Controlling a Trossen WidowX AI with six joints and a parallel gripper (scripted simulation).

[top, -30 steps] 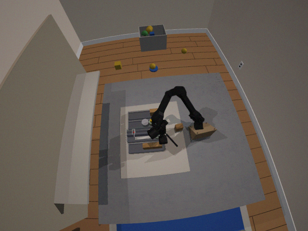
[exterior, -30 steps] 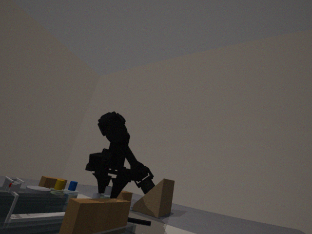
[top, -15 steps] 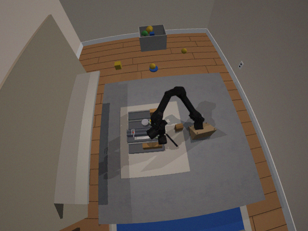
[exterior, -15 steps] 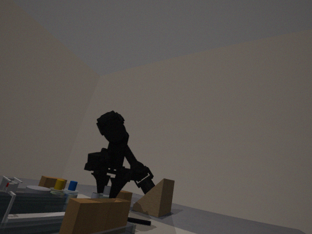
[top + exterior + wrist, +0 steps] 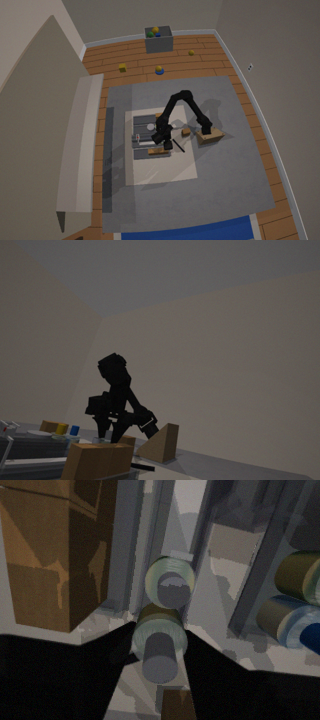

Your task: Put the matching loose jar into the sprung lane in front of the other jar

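Now: the black rod 9 cm behind my gripper tip, 4 cm below it and 3 cm to the left of it. From my gripper tip the other things lie so: red mark 23 cm ahead, 2 cm to the right, 2 cm above; then lane rack 16 cm ahead, 3 cm below, 1 cm to the right.
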